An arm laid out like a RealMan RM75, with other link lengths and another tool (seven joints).
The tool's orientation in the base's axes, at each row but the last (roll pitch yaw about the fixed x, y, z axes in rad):
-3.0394, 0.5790, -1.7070
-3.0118, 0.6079, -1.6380
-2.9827, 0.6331, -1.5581
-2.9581, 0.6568, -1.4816
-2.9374, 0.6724, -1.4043
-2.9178, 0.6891, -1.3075
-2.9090, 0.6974, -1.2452
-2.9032, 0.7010, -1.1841
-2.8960, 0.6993, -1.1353
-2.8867, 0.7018, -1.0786
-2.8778, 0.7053, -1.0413
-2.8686, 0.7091, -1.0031
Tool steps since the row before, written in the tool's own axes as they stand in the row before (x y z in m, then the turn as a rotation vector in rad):
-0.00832, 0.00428, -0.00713, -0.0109, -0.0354, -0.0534
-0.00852, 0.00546, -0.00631, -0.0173, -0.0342, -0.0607
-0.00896, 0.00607, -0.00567, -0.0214, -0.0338, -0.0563
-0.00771, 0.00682, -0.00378, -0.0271, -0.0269, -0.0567
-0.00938, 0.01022, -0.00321, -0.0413, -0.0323, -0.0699
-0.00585, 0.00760, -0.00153, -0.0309, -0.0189, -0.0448
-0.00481, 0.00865, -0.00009, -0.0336, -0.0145, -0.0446
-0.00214, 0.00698, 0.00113, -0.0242, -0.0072, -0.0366
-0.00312, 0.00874, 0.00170, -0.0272, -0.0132, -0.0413
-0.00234, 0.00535, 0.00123, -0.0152, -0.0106, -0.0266
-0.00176, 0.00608, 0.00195, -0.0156, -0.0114, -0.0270
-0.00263, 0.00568, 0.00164, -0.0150, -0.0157, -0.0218
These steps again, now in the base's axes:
-0.00449, 0.00397, 0.01012, 0.0265, -0.0258, 0.0535
-0.00596, 0.00423, 0.00942, 0.0245, -0.0244, 0.0629
-0.00695, 0.00439, 0.00904, 0.0247, -0.0185, 0.0618
-0.00778, 0.00392, 0.00667, 0.0174, -0.0141, 0.0646
-0.01162, 0.00481, 0.00668, 0.0196, -0.0113, 0.0844
-0.00869, 0.00246, 0.00357, 0.0099, -0.0042, 0.0566
-0.00957, 0.00195, 0.00163, 0.0050, -0.0028, 0.0574
-0.00732, 0.00070, -0.00072, 0.0006, -0.0058, 0.0441
-0.00934, 0.00097, -0.00088, 0.0055, -0.0052, 0.0506
-0.00591, 0.00072, -0.00043, 0.0063, -0.0043, 0.0315
-0.00644, 0.00039, -0.00150, 0.0069, -0.0040, 0.0322
-0.00640, 0.00069, -0.00065, 0.0105, 0.0007, 0.0289

